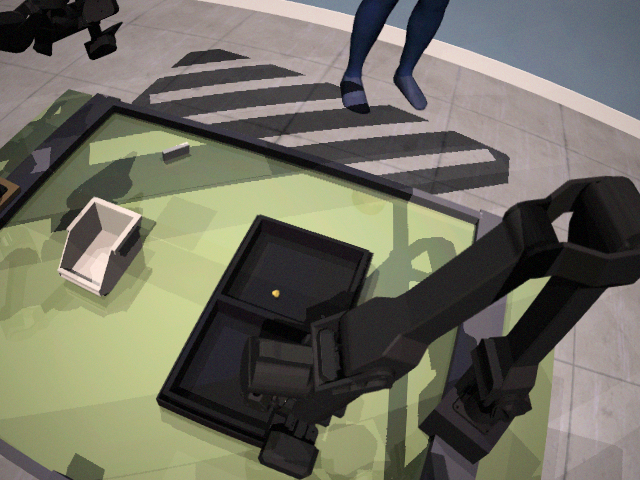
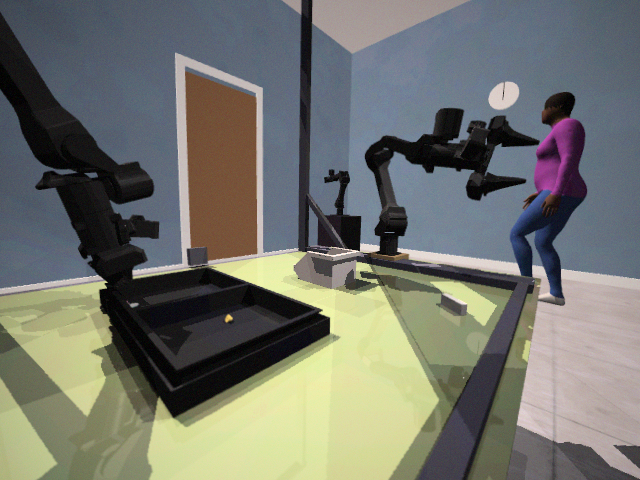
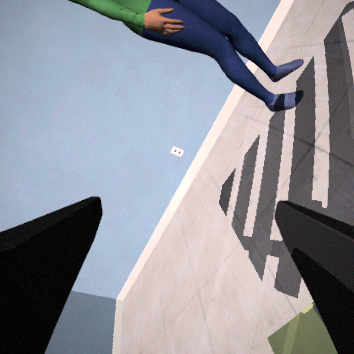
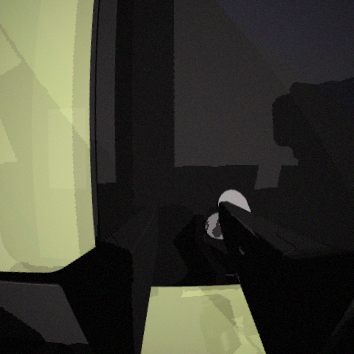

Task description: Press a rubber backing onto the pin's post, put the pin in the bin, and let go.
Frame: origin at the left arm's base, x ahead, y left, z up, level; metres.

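Where they show: left gripper, fingertip midpoint: (image 2: pixel 532 161) (image 3: pixel 189 207); right gripper, fingertip midpoint: (image 1: pixel 284 421) (image 2: pixel 128 295) (image 4: pixel 187 211); left arm's base, origin of the base link: (image 2: pixel 388 253); right arm's base, origin of the base link: (image 1: pixel 481 406).
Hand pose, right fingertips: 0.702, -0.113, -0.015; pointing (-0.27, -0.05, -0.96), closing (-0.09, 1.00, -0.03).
Things, the pixels of their top centre, and the offset from my right fingertips, as dx, dy, dz. "pt": a spot on its surface instead.
- small yellow rubber backing, middle of its top: (image 1: pixel 275 291) (image 2: pixel 229 315) -0.100, +0.195, -0.002
- black two-part tray, middle of its top: (image 1: pixel 274 317) (image 2: pixel 199 295) -0.077, +0.138, +0.020
- pin, middle of its top: (image 4: pixel 240 217) +0.003, +0.028, -0.003
- white bin, surface spot: (image 1: pixel 115 209) pt -0.391, +0.176, +0.058
- small grey block, middle of its top: (image 1: pixel 175 147) (image 2: pixel 453 298) -0.426, +0.411, +0.003
A small yellow rubber backing (image 1: pixel 275 293) (image 2: pixel 229 318) lies in the far compartment of the black two-part tray (image 1: pixel 228 286) (image 2: pixel 247 362). The pin (image 4: pixel 232 199), a light grey disc, lies in the near compartment. It is partly hidden behind one fingertip of my right gripper (image 4: pixel 182 219) (image 2: pixel 115 278). That gripper reaches down into this compartment, its fingers partly open with nothing between them. My left gripper (image 2: pixel 510 159) (image 3: pixel 189 207) is wide open and empty, high in the air and pointing away from the table. The white bin (image 1: pixel 115 209) (image 2: pixel 328 271) stands empty at the table's left.
A small grey block (image 1: pixel 175 151) (image 2: pixel 453 304) lies near the table's far edge. A person (image 1: pixel 385 71) (image 2: pixel 544 200) stands on the floor beyond the table. A dark raised frame (image 2: pixel 485 381) borders the green table. A pole (image 2: pixel 305 124) rises behind the bin.
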